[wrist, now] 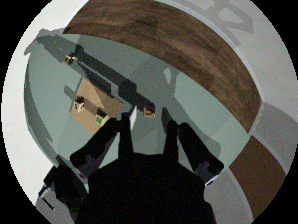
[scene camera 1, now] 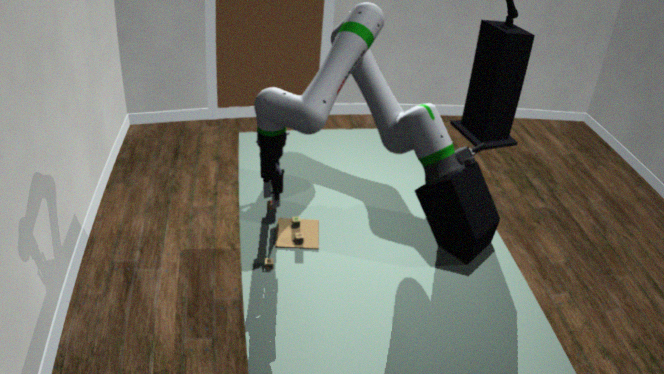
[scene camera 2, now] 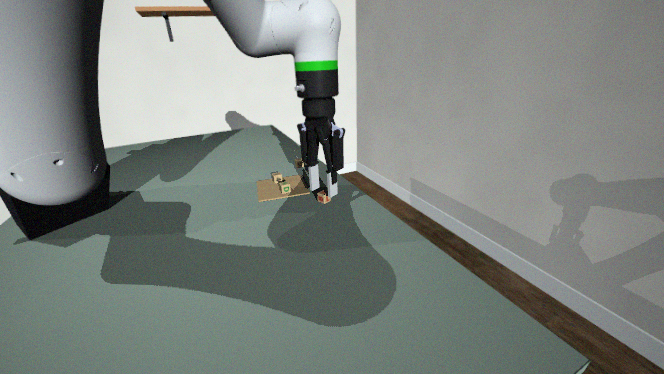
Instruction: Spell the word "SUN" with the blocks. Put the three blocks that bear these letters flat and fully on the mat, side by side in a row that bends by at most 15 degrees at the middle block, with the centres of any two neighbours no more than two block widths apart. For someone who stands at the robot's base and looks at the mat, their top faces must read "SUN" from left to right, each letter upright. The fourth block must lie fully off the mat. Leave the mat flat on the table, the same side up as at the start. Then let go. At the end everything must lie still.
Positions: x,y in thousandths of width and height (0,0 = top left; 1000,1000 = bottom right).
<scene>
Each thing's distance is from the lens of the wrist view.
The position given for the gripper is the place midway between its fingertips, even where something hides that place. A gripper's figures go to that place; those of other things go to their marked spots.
gripper (wrist: 502,502): 22 cm
tan mat (wrist: 324,444): 27 cm
</scene>
